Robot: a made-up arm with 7 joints. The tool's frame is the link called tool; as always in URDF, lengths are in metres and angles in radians. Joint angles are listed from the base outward. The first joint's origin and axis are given. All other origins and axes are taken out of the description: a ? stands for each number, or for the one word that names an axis. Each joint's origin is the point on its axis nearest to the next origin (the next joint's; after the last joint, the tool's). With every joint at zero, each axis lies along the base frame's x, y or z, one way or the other. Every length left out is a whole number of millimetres.
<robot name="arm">
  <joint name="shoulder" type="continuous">
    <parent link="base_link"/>
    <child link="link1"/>
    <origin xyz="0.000 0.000 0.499" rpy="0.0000 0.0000 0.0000"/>
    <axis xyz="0 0 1"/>
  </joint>
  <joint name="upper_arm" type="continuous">
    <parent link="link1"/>
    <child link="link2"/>
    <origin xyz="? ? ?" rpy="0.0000 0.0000 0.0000"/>
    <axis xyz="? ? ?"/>
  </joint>
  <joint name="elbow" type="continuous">
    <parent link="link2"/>
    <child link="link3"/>
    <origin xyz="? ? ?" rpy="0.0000 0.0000 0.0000"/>
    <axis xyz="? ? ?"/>
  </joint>
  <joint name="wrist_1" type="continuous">
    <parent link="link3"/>
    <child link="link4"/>
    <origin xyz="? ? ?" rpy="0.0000 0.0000 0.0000"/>
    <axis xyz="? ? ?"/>
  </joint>
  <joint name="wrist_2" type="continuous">
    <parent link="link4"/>
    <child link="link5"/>
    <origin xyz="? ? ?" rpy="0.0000 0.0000 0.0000"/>
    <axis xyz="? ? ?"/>
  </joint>
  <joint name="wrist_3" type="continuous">
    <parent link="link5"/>
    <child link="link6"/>
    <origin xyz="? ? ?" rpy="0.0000 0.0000 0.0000"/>
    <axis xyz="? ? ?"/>
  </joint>
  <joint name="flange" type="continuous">
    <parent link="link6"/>
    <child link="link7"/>
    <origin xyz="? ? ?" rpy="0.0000 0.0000 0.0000"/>
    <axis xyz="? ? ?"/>
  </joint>
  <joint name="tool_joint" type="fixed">
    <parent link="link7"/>
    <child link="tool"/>
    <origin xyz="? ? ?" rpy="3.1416 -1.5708 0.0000"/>
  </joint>
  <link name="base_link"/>
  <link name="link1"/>
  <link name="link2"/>
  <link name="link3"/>
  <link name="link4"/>
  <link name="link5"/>
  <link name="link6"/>
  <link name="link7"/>
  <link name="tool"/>
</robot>
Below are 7 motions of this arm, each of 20 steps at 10 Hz.
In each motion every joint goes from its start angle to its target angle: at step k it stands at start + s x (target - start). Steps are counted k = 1, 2, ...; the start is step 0. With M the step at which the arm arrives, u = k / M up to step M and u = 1 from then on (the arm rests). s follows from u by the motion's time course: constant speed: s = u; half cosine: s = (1 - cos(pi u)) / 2; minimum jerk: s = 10 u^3 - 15 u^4 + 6 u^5.
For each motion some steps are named. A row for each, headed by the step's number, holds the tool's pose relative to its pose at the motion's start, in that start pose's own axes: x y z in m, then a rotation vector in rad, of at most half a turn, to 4 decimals.
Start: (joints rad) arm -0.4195 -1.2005 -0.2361 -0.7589 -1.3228 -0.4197 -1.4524
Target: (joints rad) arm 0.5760 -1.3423 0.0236 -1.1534 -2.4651 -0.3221 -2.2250
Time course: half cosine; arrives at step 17
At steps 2, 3, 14, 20:
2: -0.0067 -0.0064 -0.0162 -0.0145 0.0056 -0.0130
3: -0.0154 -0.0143 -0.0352 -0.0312 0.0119 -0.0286
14: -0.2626 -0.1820 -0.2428 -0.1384 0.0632 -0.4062
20: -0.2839 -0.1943 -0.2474 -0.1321 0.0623 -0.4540

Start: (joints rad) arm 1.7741 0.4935 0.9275 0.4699 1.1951 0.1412 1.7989
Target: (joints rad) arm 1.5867 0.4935 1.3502 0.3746 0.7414 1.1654 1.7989
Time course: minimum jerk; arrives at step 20
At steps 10, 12, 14, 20:
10: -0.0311 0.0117 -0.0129 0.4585 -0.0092 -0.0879
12: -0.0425 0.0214 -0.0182 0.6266 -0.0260 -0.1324
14: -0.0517 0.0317 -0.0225 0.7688 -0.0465 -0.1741
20: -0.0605 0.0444 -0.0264 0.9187 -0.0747 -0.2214

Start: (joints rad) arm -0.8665 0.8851 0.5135 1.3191 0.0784 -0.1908 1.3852
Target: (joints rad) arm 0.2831 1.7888 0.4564 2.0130 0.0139 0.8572 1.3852
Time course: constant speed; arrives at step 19
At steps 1, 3, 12, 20:
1: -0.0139 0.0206 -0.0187 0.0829 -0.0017 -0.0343
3: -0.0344 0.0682 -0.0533 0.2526 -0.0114 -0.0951
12: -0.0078 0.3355 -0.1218 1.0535 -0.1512 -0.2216
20: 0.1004 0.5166 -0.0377 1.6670 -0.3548 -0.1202

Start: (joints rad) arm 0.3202 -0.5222 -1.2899 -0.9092 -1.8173 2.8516 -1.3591
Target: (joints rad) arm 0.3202 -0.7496 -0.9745 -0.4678 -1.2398 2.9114 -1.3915
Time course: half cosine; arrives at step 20
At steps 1, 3, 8, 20:
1: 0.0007 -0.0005 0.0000 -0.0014 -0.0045 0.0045
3: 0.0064 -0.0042 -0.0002 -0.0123 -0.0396 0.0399
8: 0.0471 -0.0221 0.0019 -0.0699 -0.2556 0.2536
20: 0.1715 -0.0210 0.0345 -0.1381 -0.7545 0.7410

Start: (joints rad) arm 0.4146 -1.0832 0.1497 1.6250 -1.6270 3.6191 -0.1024
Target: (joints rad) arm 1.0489 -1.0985 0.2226 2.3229 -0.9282 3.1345 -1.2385
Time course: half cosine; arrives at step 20
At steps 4, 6, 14, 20:
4: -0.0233 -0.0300 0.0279 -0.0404 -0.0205 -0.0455
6: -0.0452 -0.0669 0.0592 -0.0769 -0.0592 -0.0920
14: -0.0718 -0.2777 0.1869 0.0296 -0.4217 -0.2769
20: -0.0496 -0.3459 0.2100 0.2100 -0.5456 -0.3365

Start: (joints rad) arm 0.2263 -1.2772 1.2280 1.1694 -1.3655 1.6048 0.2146
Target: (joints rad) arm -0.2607 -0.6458 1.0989 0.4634 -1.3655 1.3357 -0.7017
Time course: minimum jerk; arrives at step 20
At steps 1, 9, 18, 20:
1: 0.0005 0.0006 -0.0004 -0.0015 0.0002 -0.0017
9: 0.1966 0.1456 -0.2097 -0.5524 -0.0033 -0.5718
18: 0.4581 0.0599 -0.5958 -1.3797 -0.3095 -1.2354
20: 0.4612 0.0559 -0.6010 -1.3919 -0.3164 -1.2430

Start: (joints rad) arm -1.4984 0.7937 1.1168 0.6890 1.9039 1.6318 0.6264
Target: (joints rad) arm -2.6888 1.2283 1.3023 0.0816 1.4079 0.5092 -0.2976
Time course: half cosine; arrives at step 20
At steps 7, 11, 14, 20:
7: -0.0229 0.1026 0.0663 -0.2401 -0.3018 -0.6353
11: 0.0065 0.2856 0.1123 -0.6118 -0.6914 -1.2319
14: 0.0787 0.4359 0.1098 -0.9262 -1.0316 -1.5177
20: 0.1864 0.5730 0.0705 -1.2438 -1.4170 -1.6314

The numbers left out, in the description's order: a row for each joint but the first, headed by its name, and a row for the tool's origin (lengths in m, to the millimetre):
upper_arm: xyz 0.000 -0.074 0.000, axis 0 -1 0
elbow: xyz 0.000 0.000 0.362, axis 0 0 1
wrist_1: xyz 0.017 0.064 0.000, axis 0 1 0
wrist_2: xyz -0.031 0.000 0.469, axis 0 0 1
wrist_3: xyz 0.000 -0.093 0.000, axis 0 -1 0
flange: xyz 0.014 0.000 0.101, axis 1 0 0
tool: xyz 0.000 0.000 0.000

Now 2 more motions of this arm.
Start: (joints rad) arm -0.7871 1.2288 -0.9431 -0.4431 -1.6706 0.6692 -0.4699
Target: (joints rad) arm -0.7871 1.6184 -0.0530 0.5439 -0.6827 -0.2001 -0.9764
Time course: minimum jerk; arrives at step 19
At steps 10, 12, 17, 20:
10: -0.0317 -0.2564 0.2181 1.2843 0.0155 -0.1249
12: -0.0203 -0.3306 0.2055 1.6951 0.1917 -0.1999
17: 0.0104 -0.3727 0.1307 2.1658 0.6042 -0.3476
20: 0.0117 -0.3726 0.1269 2.1809 0.6243 -0.3547

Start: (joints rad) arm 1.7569 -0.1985 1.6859 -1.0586 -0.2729 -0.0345 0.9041
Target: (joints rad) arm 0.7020 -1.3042 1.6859 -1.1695 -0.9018 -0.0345 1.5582
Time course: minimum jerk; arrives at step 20
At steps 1, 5, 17, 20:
1: 0.0002 0.0001 -0.0005 -0.0010 0.0023 0.0006
5: 0.0158 0.0028 -0.0467 -0.0768 0.2085 0.0533
17: -0.2834 0.0175 -0.6493 0.3950 2.0106 0.7159
20: -0.3058 0.0233 -0.6644 0.4413 2.0553 0.7419

